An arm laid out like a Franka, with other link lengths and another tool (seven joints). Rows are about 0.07 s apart.
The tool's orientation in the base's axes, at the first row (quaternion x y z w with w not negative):
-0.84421, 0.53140, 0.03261, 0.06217
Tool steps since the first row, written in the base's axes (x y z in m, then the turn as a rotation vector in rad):
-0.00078, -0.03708, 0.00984, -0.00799, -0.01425, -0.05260
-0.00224, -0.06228, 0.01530, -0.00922, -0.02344, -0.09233
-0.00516, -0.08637, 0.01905, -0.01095, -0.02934, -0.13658
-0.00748, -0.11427, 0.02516, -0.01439, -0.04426, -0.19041
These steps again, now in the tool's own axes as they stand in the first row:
0.03159, 0.01586, -0.01493, 0.01564, 0.01699, 0.05000
0.05280, 0.02757, -0.02387, 0.02813, 0.02482, 0.08805
0.07260, 0.04023, -0.03098, 0.03801, 0.03201, 0.13102
0.09577, 0.05382, -0.04095, 0.05636, 0.04528, 0.18219

